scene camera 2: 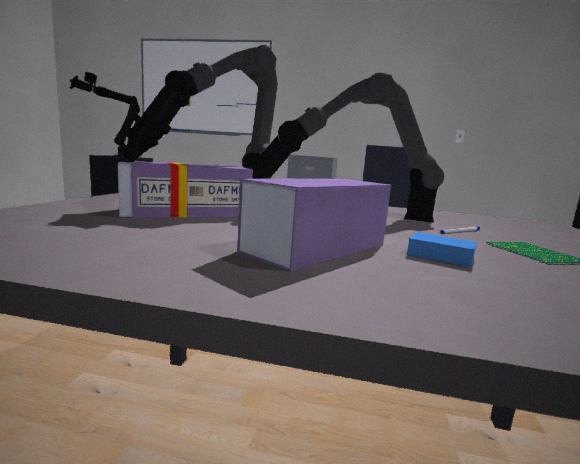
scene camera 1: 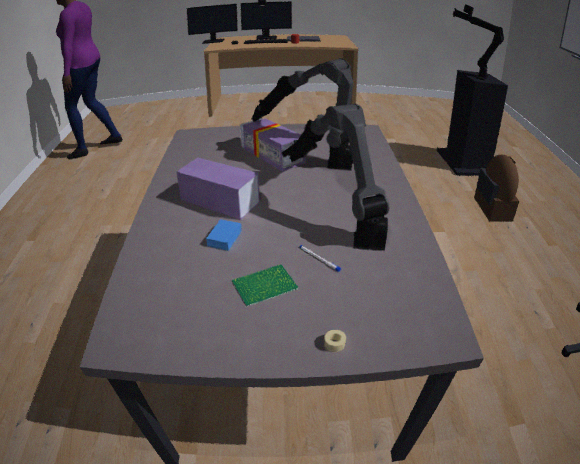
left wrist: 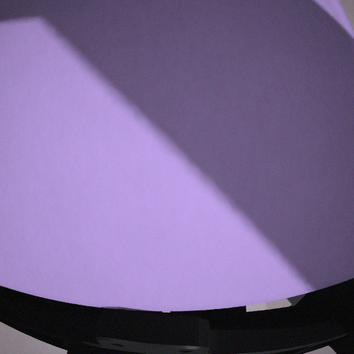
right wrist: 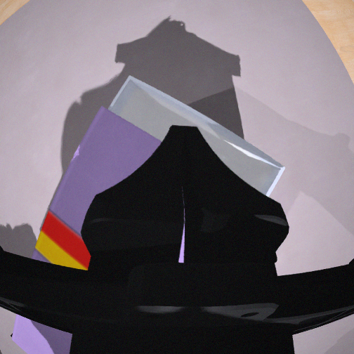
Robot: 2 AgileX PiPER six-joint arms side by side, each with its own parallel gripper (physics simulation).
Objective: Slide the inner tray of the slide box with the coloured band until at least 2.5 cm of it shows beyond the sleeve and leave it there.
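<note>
The purple sleeve (scene camera 1: 275,150) (scene camera 2: 215,173) (right wrist: 120,145) with a red and yellow band (scene camera 1: 256,142) (scene camera 2: 178,200) (right wrist: 65,240) lies at the table's far end. Its pale grey inner tray (scene camera 2: 125,190) (right wrist: 150,112) shows as an open strip beyond the sleeve's far end. My right gripper (scene camera 1: 256,117) (scene camera 2: 127,155) (right wrist: 182,142) is shut, with its tips at that exposed part of the tray; exact contact is hidden. My left gripper (scene camera 1: 286,156) looks shut at the sleeve's opposite end. In the left wrist view a purple surface (left wrist: 125,200) fills most of the picture and hides its fingertips.
A plain purple box (scene camera 1: 207,187) (scene camera 2: 340,222) with pale ends stands nearer the camera. A blue block (scene camera 1: 224,234) (scene camera 2: 442,248), a marker (scene camera 1: 320,258) (scene camera 2: 461,230), a green card (scene camera 1: 265,285) (scene camera 2: 535,252) and a tape roll (scene camera 1: 334,346) lie on the table.
</note>
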